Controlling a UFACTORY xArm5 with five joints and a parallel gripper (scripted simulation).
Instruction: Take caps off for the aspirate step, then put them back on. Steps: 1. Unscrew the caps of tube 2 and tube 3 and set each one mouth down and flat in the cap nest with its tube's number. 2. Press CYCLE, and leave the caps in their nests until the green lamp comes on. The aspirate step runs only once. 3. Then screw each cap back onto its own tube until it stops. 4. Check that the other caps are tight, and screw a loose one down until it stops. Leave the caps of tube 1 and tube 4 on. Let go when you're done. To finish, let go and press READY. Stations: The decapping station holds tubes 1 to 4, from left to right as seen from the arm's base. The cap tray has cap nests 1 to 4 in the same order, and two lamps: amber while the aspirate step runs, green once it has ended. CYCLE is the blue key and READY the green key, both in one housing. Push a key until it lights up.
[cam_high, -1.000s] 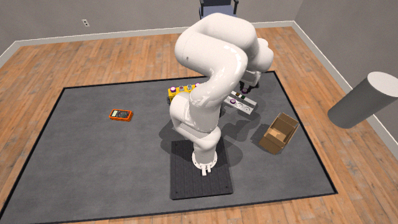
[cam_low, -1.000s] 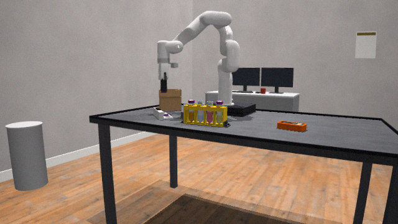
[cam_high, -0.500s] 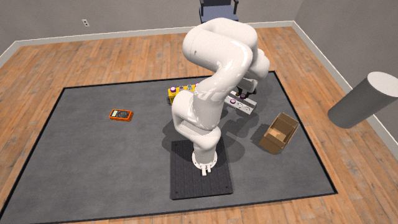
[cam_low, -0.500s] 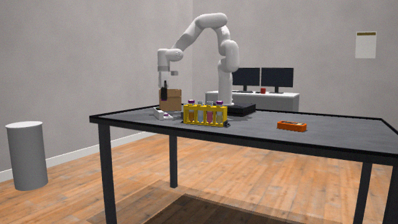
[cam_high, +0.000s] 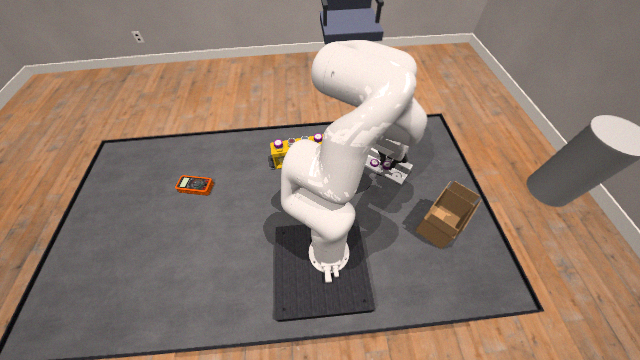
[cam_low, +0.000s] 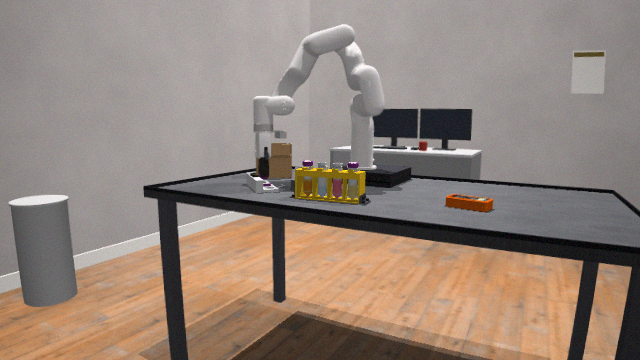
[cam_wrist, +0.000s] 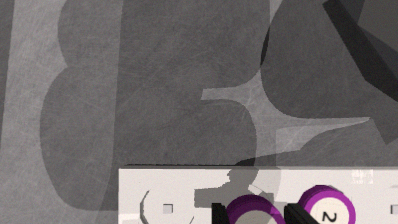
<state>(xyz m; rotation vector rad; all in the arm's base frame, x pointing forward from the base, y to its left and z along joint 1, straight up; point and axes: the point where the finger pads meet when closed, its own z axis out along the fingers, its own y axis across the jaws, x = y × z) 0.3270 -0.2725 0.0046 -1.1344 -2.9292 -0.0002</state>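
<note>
The blue cycle key is 220 mm to the left of my hand, 40 mm behind it and 10 mm above it. The rest, counted from my hand: green ready key: 180 mm to the left, 40 mm behind, 10 mm above; grey key housing: 200 mm to the left, 20 mm behind, 10 mm below.
</note>
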